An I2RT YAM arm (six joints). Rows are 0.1 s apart.
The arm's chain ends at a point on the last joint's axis. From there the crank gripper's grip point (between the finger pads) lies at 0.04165 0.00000 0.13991 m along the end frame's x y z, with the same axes.
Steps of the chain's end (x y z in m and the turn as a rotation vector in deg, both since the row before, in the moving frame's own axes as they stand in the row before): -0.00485 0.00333 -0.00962 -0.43 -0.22 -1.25; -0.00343 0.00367 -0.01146 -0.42 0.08 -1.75; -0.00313 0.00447 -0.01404 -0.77 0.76 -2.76; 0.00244 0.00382 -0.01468 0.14 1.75 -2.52; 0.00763 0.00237 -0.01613 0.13 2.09 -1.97; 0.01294 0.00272 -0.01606 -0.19 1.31 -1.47
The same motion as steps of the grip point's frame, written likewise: -0.00539 0.00348 -0.00946 -0.43 -0.22 -1.25; -0.00324 0.00342 -0.01152 -0.42 0.08 -1.75; -0.00128 0.00430 -0.01460 -0.77 0.76 -2.76; 0.00664 0.00155 -0.01602 0.14 1.75 -2.52; 0.01267 0.00054 -0.01774 0.13 2.09 -1.97; 0.01612 0.00207 -0.01705 -0.19 1.31 -1.47
